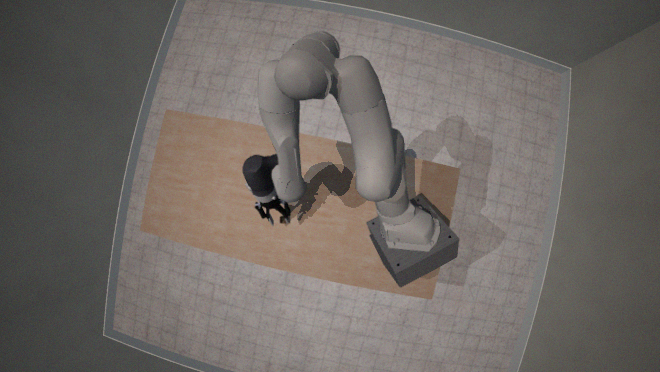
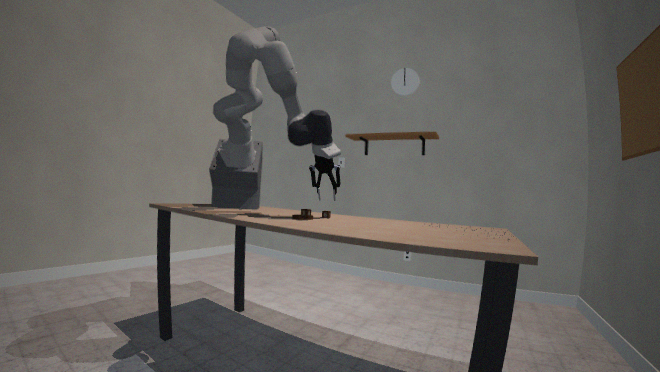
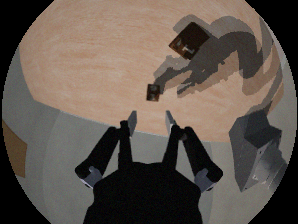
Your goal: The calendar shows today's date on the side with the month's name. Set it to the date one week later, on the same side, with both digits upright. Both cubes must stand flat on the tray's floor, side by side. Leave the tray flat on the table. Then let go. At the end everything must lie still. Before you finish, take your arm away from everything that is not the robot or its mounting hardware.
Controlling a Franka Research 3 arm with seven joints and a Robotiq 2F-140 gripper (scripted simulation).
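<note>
The calendar cube is 10 mm to the left of my hand and 100 mm below it.
</note>
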